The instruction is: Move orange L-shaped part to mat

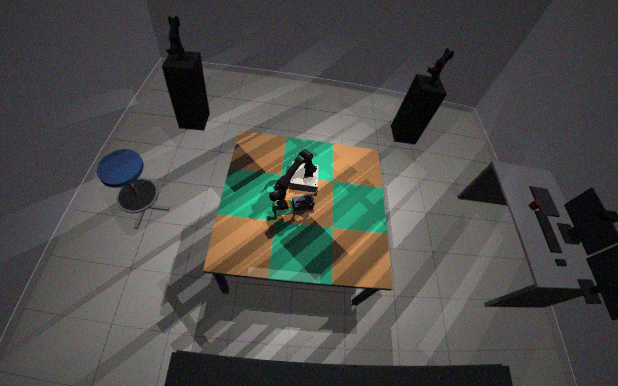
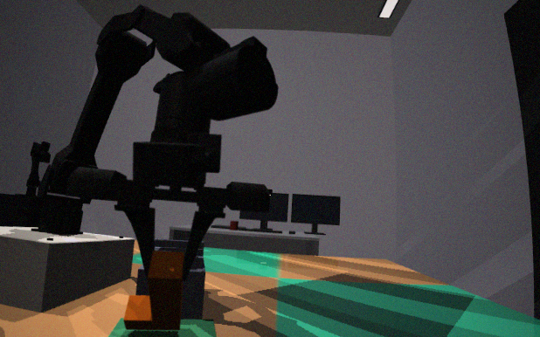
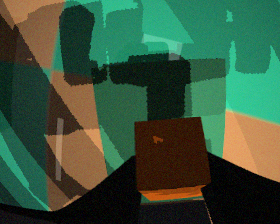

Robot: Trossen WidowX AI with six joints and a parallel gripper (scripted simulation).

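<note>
Now: gripper tip 20 mm past the orange L-shaped part, 30 mm to the right of it and 30 mm above it. From my gripper tip the other things lie so: green mat (10 mm behind, 20 mm to the left, 90 mm below).
</note>
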